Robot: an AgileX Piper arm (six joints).
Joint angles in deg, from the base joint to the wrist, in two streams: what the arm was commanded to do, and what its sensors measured. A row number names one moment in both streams.
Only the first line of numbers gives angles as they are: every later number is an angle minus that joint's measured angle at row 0.
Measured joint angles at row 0: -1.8, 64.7, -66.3, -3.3, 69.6, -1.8
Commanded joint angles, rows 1 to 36: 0.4, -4.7, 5.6, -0.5, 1.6, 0.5; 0.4, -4.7, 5.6, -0.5, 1.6, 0.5; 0.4, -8.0, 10.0, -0.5, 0.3, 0.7; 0.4, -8.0, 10.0, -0.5, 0.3, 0.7; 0.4, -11.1, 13.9, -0.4, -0.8, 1.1; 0.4, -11.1, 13.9, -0.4, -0.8, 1.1; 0.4, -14.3, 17.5, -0.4, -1.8, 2.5; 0.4, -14.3, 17.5, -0.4, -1.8, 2.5; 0.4, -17.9, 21.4, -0.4, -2.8, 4.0; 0.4, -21.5, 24.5, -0.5, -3.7, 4.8; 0.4, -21.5, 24.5, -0.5, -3.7, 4.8; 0.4, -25.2, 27.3, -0.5, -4.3, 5.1; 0.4, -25.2, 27.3, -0.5, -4.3, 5.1; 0.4, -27.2, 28.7, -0.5, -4.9, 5.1; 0.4, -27.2, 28.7, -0.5, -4.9, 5.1; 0.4, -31.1, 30.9, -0.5, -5.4, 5.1; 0.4, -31.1, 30.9, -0.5, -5.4, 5.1; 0.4, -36.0, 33.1, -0.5, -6.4, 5.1; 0.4, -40.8, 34.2, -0.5, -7.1, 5.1; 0.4, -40.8, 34.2, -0.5, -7.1, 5.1; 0.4, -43.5, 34.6, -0.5, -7.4, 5.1; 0.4, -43.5, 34.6, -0.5, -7.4, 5.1; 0.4, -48.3, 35.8, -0.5, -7.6, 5.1; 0.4, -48.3, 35.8, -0.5, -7.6, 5.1; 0.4, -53.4, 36.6, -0.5, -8.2, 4.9; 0.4, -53.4, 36.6, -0.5, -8.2, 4.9; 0.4, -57.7, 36.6, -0.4, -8.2, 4.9; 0.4, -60.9, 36.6, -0.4, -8.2, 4.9; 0.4, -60.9, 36.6, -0.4, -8.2, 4.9; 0.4, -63.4, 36.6, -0.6, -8.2, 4.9; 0.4, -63.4, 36.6, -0.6, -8.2, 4.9; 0.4, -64.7, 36.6, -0.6, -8.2, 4.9; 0.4, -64.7, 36.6, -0.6, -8.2, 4.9; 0.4, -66.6, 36.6, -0.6, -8.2, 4.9; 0.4, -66.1, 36.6, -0.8, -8.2, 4.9; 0.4, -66.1, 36.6, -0.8, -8.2, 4.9
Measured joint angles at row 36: 0.4, -64.9, 36.4, -0.1, -7.3, 4.9
